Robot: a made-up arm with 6 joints. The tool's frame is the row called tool.
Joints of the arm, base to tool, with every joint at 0 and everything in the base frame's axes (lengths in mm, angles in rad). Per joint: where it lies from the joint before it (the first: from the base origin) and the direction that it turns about. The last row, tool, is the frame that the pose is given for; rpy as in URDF.
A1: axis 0 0 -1 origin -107 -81 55
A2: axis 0 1 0 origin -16 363 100
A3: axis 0.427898 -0.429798 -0.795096 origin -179 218 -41
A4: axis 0 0 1 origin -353 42 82
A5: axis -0.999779 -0.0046 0.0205 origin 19 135 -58
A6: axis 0.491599 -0.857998 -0.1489 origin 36 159 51
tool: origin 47 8 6 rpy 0.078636 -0.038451 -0.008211
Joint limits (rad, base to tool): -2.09..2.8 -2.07..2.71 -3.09..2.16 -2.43..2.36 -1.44..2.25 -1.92..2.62
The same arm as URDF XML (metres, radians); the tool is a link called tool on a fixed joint. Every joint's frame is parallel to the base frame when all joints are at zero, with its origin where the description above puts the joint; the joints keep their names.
<robot name="arm">
  <link name="base_link"/>
  <link name="link1"/>
  <link name="link2"/>
  <link name="link3"/>
  <link name="link4"/>
  <link name="link5"/>
  <link name="link6"/>
  <link name="tool"/>
  <joint name="A1" type="revolute">
    <parent link="base_link"/>
    <child link="link1"/>
    <origin xyz="-0.107 -0.081 0.055" rpy="0 0 0"/>
    <axis xyz="0 0 -1"/>
    <limit lower="-2.09" upper="2.8"/>
  </joint>
  <joint name="A2" type="revolute">
    <parent link="link1"/>
    <child link="link2"/>
    <origin xyz="-0.016 0.363 0.1" rpy="0 0 0"/>
    <axis xyz="0 1 0"/>
    <limit lower="-2.07" upper="2.71"/>
  </joint>
  <joint name="A3" type="revolute">
    <parent link="link2"/>
    <child link="link3"/>
    <origin xyz="-0.179 0.218 -0.041" rpy="0 0 0"/>
    <axis xyz="0.427898 -0.429798 -0.795096"/>
    <limit lower="-3.09" upper="2.16"/>
  </joint>
  <joint name="A4" type="revolute">
    <parent link="link3"/>
    <child link="link4"/>
    <origin xyz="-0.353 0.042 0.082" rpy="0 0 0"/>
    <axis xyz="0 0 1"/>
    <limit lower="-2.43" upper="2.36"/>
  </joint>
  <joint name="A5" type="revolute">
    <parent link="link4"/>
    <child link="link5"/>
    <origin xyz="0.019 0.135 -0.058" rpy="0 0 0"/>
    <axis xyz="-0.999779 -0.0046 0.0205"/>
    <limit lower="-1.44" upper="2.25"/>
  </joint>
  <joint name="A6" type="revolute">
    <parent link="link5"/>
    <child link="link6"/>
    <origin xyz="0.036 0.159 0.051" rpy="0 0 0"/>
    <axis xyz="0.491599 -0.857998 -0.1489"/>
    <limit lower="-1.92" upper="2.62"/>
  </joint>
  <joint name="tool_joint" type="fixed">
    <parent link="link6"/>
    <child link="tool"/>
    <origin xyz="0.047 0.008 0.006" rpy="0.0786 -0.0385 -0.0082"/>
  </joint>
</robot>

